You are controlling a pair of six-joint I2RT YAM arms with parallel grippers.
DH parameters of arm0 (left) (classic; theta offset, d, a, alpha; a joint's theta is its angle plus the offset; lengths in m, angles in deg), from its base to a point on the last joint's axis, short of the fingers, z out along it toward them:
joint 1: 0 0.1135 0.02 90
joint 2: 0 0 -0.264 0
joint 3: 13.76 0 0.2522 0
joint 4: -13.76 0 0.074 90
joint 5: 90 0 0 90
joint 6: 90 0.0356 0 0
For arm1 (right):
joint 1: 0 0.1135 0.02 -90
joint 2: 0 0 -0.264 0
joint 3: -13.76 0 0.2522 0
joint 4: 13.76 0 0.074 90
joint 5: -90 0 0 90
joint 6: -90 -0.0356 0 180
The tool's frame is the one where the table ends.
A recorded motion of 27 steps. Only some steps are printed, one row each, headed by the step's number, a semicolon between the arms.
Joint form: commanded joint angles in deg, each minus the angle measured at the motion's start. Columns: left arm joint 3, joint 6, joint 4, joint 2, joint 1, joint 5; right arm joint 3, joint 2, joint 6, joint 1, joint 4, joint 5.
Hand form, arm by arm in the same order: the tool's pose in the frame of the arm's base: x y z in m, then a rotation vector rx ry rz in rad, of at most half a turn. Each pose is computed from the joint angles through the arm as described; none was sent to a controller.
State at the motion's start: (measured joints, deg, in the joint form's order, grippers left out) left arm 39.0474 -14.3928 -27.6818 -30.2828 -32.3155 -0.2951; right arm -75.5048 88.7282 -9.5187 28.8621 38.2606 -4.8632
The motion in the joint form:
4: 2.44 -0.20 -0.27 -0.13 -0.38 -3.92; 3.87 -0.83 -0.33 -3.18 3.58 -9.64
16: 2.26 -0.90 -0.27 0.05 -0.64 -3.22; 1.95 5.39 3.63 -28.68 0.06 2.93
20: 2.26 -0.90 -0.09 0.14 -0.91 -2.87; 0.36 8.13 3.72 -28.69 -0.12 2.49
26: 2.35 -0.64 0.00 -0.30 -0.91 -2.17; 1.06 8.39 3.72 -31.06 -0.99 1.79
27: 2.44 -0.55 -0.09 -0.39 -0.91 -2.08; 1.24 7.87 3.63 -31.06 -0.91 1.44
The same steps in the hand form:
4: 0.1074 -0.0659 0.3213 0.2469 1.8788 -0.4995; 0.2919 0.1305 0.2742 -0.2580 2.5247 -0.0862
16: 0.1066 -0.0665 0.3206 0.2487 1.8817 -0.5220; 0.3460 -0.0001 0.2531 0.1415 2.5937 -0.0055
20: 0.1060 -0.0671 0.3210 0.2567 1.8772 -0.5323; 0.3563 -0.0004 0.2460 0.1429 2.6102 -0.0174
26: 0.1070 -0.0683 0.3209 0.2705 1.8811 -0.5389; 0.3564 -0.0156 0.2416 0.2011 2.6076 -0.0481
27: 0.1071 -0.0684 0.3211 0.2733 1.8823 -0.5387; 0.3547 -0.0157 0.2436 0.2051 2.6024 -0.0552

